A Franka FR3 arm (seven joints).
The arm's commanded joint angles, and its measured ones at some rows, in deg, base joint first. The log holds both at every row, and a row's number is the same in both.
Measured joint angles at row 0:
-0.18 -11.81 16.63 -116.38 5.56 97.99 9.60
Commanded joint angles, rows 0 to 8:
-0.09 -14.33 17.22 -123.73 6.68 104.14 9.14
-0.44 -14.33 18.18 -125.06 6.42 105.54 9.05
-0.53 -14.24 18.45 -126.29 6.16 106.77 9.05
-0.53 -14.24 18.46 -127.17 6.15 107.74 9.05
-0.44 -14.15 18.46 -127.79 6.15 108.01 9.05
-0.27 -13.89 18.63 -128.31 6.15 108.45 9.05
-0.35 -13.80 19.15 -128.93 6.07 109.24 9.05
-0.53 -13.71 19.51 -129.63 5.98 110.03 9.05
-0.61 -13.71 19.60 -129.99 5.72 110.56 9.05
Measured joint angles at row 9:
-0.18 -12.00 18.75 -127.06 5.55 107.83 9.53
